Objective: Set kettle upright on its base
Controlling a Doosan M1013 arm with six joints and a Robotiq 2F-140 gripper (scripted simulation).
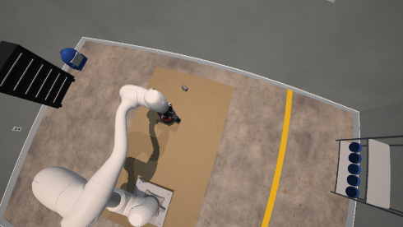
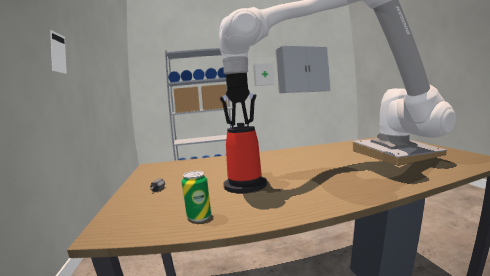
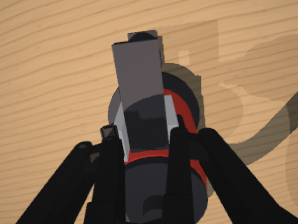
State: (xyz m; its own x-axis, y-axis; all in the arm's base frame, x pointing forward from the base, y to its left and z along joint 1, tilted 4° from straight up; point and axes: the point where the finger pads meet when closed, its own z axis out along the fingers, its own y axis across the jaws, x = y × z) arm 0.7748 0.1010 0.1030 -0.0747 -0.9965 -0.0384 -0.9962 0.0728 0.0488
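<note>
The red kettle is 3 cm to the left of my hand and 5 cm below it. The rest, counted from my hand: yellow can (16 cm ahead, 29 cm to the left, 11 cm below); then small dark object (33 cm ahead, 3 cm to the left, 16 cm below); then round black base (7 cm to the left, 16 cm below).
</note>
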